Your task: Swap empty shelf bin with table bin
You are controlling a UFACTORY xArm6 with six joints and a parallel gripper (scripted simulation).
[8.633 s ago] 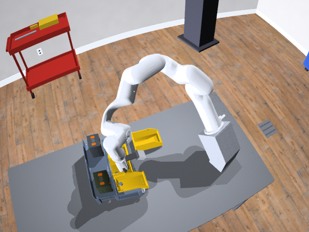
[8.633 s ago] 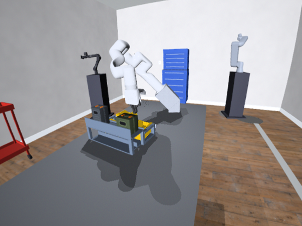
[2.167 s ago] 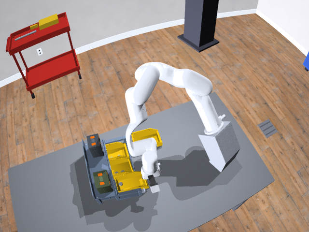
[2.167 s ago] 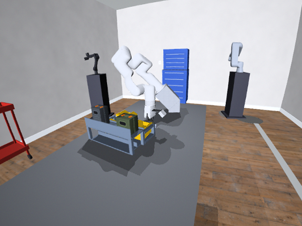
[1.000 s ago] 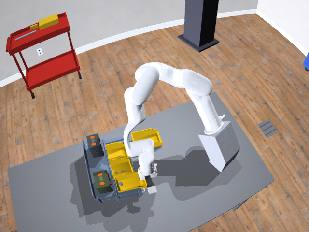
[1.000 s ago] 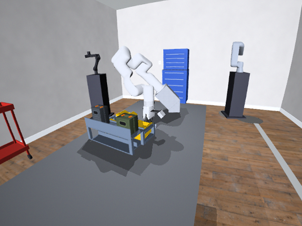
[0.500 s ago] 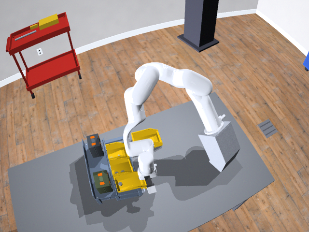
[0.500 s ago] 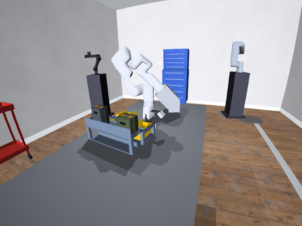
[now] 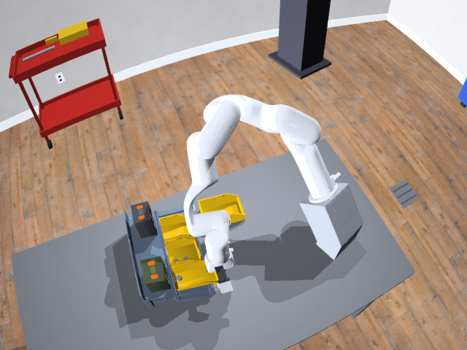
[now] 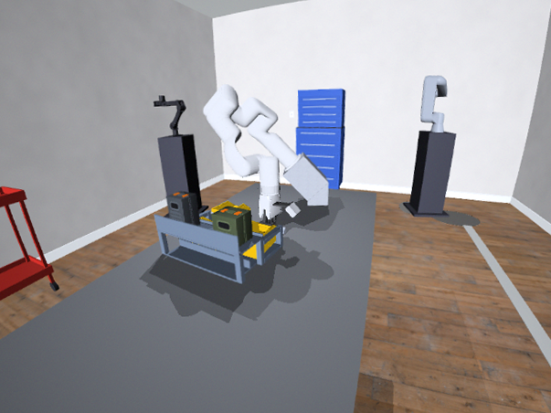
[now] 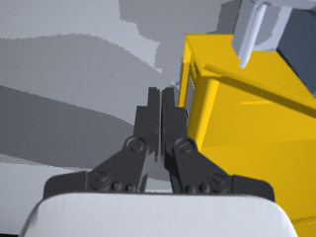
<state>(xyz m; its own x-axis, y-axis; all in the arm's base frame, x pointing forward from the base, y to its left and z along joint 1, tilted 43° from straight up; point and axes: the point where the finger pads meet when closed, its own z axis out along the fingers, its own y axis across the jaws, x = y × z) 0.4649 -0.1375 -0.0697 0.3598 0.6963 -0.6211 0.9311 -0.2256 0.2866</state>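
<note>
The shelf lip lies 12 cm to the right of my hand and 3 cm below it. From my hand the other things lie so: olive box 22 cm ahead, 9 cm to the right, 11 cm above; dark grey box 14 cm ahead, 30 cm to the right, 12 cm above.
</note>
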